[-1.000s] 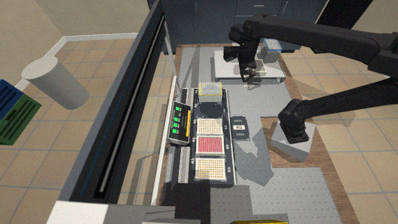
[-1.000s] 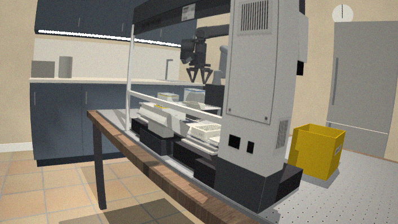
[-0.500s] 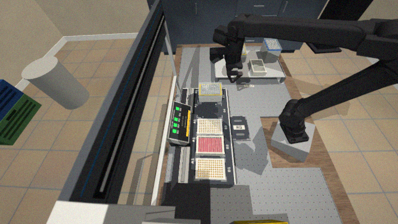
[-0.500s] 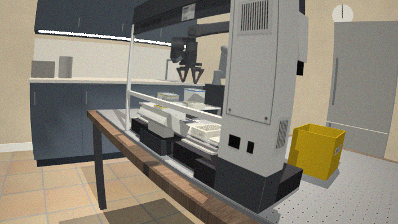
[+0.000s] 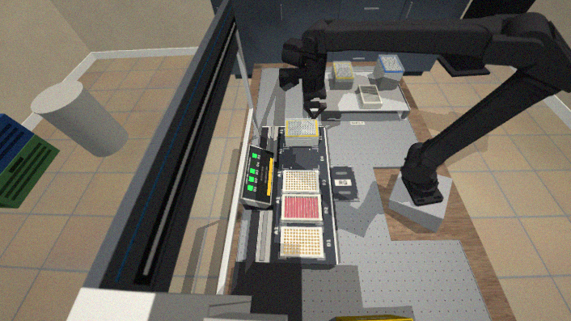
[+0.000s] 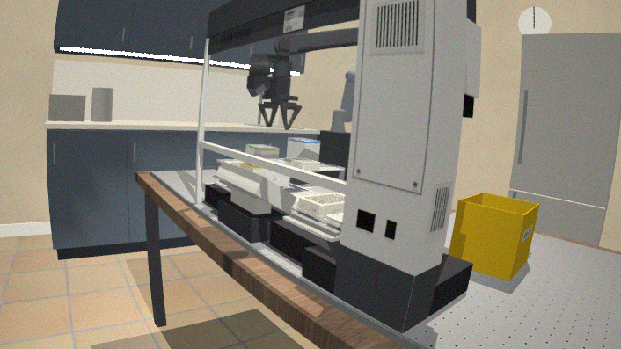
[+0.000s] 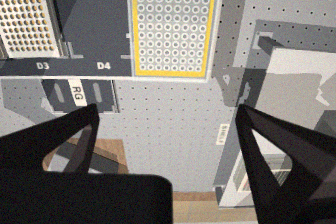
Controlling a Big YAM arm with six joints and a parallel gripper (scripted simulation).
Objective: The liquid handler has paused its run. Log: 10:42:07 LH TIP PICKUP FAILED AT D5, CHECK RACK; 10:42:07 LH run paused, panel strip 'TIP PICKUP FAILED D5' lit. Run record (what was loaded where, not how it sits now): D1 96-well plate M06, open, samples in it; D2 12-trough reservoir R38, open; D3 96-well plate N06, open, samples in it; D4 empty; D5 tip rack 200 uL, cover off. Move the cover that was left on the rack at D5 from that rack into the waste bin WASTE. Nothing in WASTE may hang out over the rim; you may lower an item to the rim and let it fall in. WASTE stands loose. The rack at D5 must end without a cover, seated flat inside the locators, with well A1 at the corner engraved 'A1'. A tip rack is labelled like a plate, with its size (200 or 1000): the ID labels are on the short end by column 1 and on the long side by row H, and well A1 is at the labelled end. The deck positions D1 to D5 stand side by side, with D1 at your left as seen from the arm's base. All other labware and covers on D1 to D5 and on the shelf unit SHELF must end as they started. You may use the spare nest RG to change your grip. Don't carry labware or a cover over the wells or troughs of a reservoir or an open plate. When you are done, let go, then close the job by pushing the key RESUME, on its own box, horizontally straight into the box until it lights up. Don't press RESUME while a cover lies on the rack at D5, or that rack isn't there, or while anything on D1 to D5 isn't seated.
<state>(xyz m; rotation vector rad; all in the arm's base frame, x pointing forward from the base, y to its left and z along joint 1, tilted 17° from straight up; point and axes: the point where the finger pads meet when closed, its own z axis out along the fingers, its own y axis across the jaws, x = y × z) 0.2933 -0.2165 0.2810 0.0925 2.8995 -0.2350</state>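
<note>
My hand is 11 cm above the clear cover, 3 cm short of it and 1 cm to the left of it. Round my hand: spare nest RG (23 cm below, 19 cm to the left, 10 cm behind); then shelf (27 cm to the right, 26 cm behind, 18 cm below); then tip rack (14 cm below, 4 cm ahead).
</note>
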